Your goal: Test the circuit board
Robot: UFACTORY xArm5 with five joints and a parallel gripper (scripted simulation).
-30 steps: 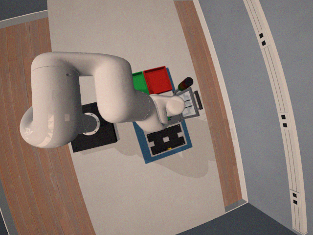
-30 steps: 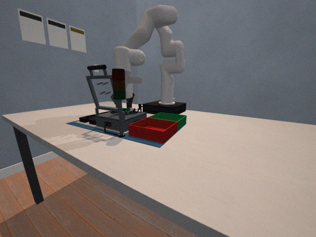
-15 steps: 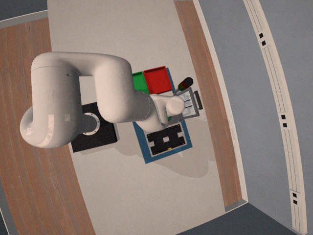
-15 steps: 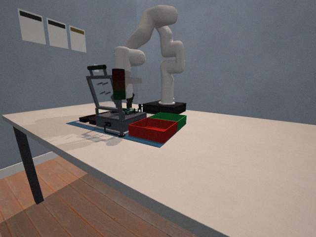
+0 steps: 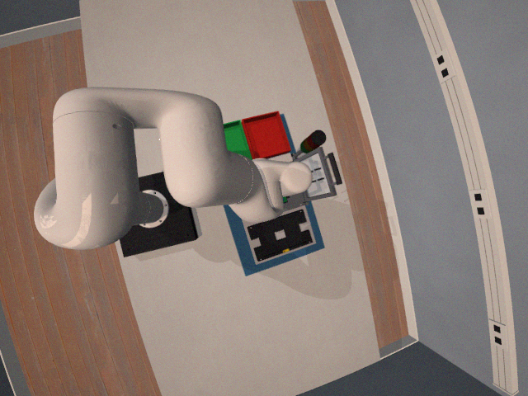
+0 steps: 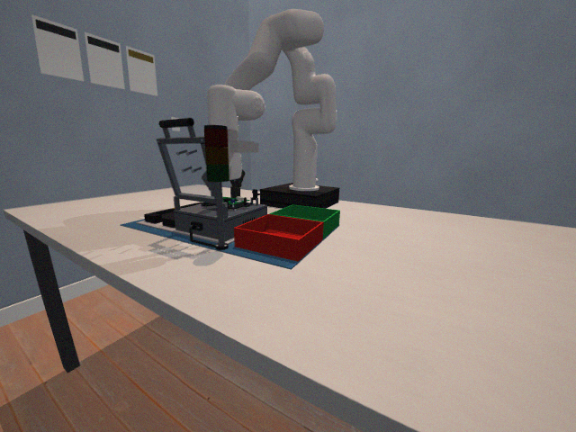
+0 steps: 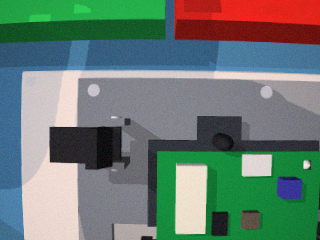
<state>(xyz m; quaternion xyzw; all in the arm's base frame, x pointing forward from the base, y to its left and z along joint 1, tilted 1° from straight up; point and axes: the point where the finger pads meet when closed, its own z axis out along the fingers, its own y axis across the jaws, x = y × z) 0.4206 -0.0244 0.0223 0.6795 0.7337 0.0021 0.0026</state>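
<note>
Now: hand right at the green circuit board. Round my hand: black block 7 cm behind, 5 cm to the left, 1 cm above; red bin 3 cm ahead, 20 cm to the left, 7 cm below; green bin 12 cm behind, 19 cm to the left, 7 cm below.
</note>
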